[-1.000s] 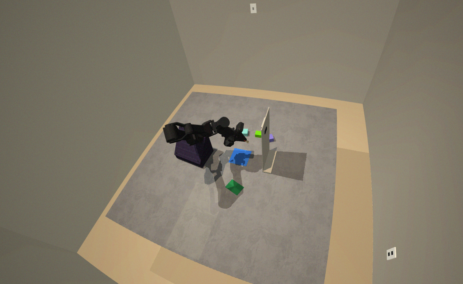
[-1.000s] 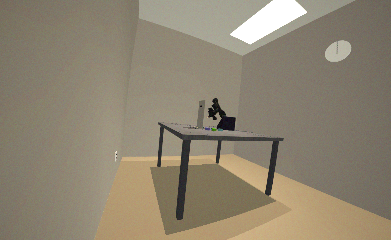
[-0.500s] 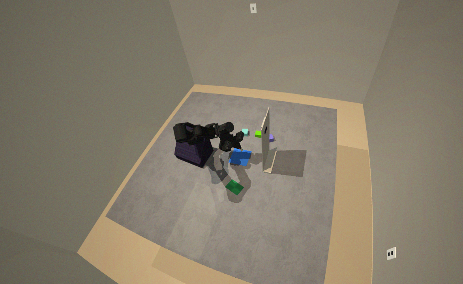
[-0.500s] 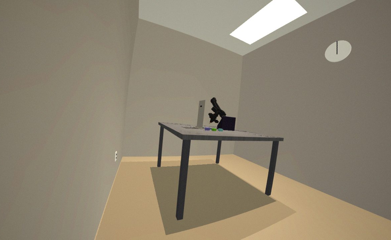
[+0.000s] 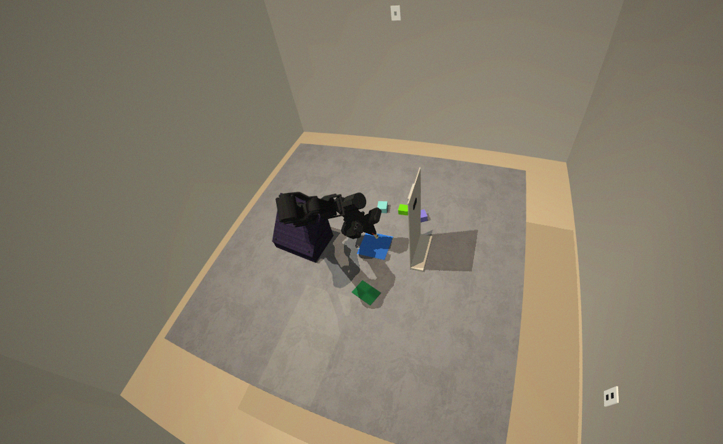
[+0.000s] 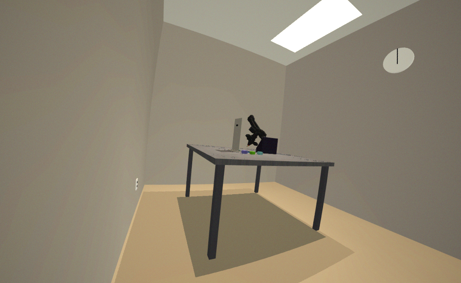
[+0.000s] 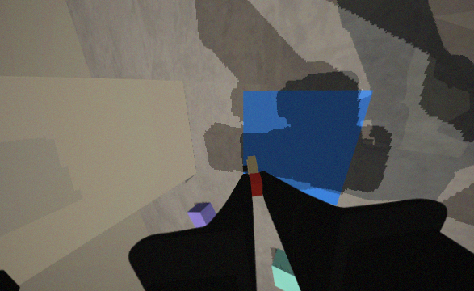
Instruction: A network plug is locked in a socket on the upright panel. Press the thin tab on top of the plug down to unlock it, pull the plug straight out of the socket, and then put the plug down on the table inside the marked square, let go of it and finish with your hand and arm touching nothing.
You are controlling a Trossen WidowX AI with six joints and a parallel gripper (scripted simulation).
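My gripper tip is now 1 cm past the blue marked square and 8 cm above it. From my gripper tip the other things lie so: cyan cube: 7 cm behind, 19 cm to the left, 6 cm below; upright beige panel: 17 cm ahead, 3 cm to the left, 9 cm above; network plug: right at my gripper tip.
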